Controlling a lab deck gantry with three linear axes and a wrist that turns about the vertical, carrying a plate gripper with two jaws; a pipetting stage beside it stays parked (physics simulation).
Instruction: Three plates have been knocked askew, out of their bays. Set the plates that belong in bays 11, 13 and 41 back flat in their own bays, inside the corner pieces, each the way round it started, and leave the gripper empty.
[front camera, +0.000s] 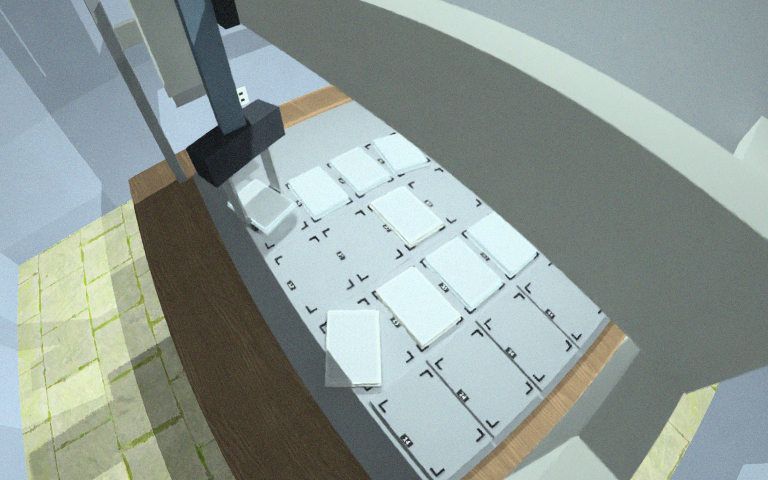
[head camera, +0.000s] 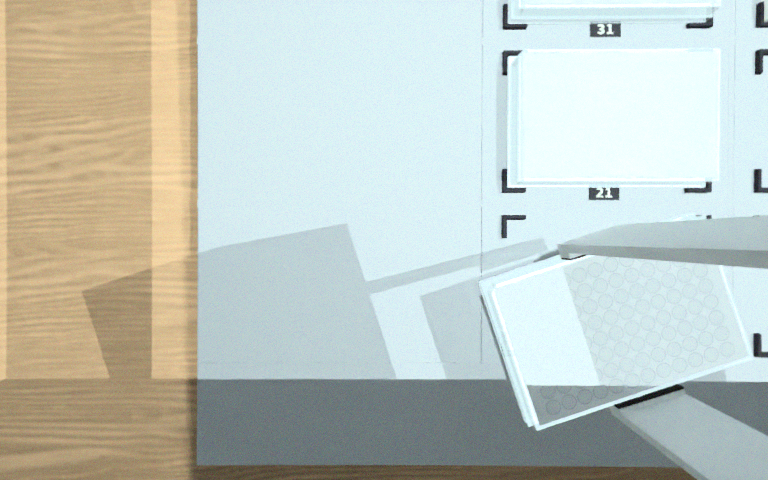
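Seen in the pictures: gripper, fingertip midpoint: (front camera: 260, 204) (head camera: 614, 319); robot's base, link origin: (head camera: 506, 350).
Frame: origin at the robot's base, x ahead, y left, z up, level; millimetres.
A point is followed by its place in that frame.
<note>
My gripper (front camera: 262, 208) @(x 49, y 28, z 35 mm) (head camera: 611, 327) @(x 49, y 28, z 35 mm) is shut on the bay 11 plate (front camera: 271, 217) @(x 100, y 31, z 41 mm) (head camera: 543, 339) @(x 6, y 19, z 42 mm), its jaws on the two long sides. The plate is a little above the deck, over bay 11, turned at a slant to the corner pieces; one bay 11 corner piece (head camera: 512, 225) @(x 4, y 82, z 0 mm) shows beyond it. The bay 13 plate (front camera: 353, 348) @(x 394, y 20, z 16 mm) lies askew across its bay's front and left corner pieces in the front view. The bay 41 plate (front camera: 400, 151) @(x 78, y 363, z 16 mm) lies slightly turned at the far end of the same column as bay 11.
Plates stand in bays 21 (front camera: 318, 191) @(x 74, y 148, z 15 mm) (head camera: 617, 113) @(x 63, y 151, z 14 mm), 31 (front camera: 360, 169) @(x 72, y 256, z 14 mm), 32 (front camera: 406, 215) @(x 234, y 252, z 14 mm), 23 (front camera: 419, 305) @(x 397, y 149, z 14 mm), 33 (front camera: 463, 271) @(x 394, y 253, z 14 mm) and 43 (front camera: 501, 243) @(x 396, y 356, z 14 mm). The parked pipetting stage (front camera: 167, 53) hangs behind the gripper. A dark wooden edge (front camera: 209, 350) @(x 249, y -192, z -10 mm) borders the deck's front.
</note>
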